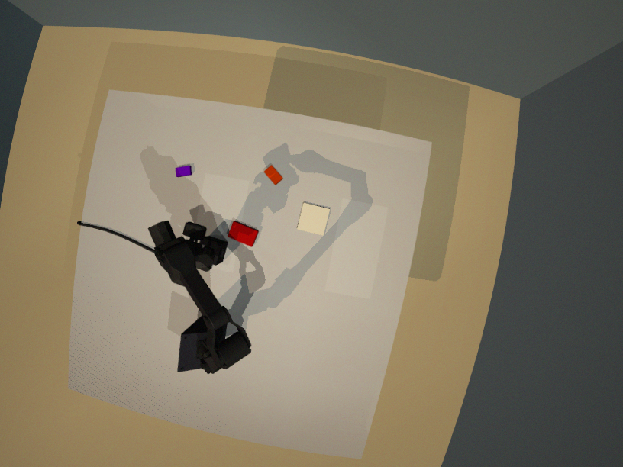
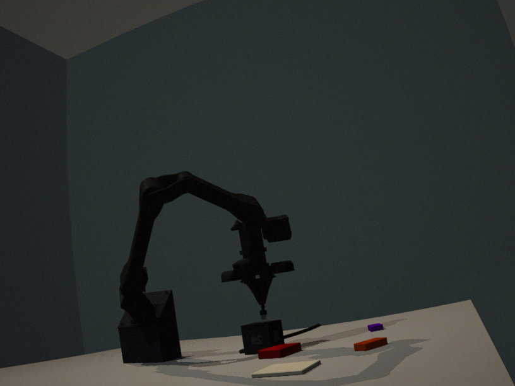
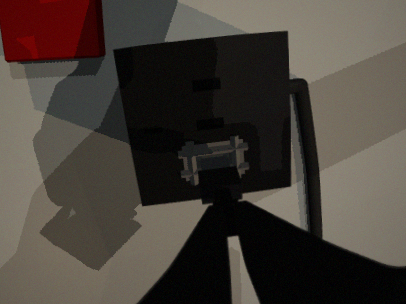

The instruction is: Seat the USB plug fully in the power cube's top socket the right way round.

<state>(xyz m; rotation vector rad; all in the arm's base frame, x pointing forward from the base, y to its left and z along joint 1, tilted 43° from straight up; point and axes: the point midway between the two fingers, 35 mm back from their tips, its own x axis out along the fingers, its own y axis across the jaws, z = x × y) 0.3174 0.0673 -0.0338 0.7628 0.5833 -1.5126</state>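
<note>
Right now my gripper tip is 20 mm above the USB plug. From my gripper tip the other things lie so: metal-framed socket: 50 mm below; red block: 70 mm ahead, 110 mm to the right, 110 mm below; purple block: 250 mm ahead, 150 mm to the left, 110 mm below.
</note>
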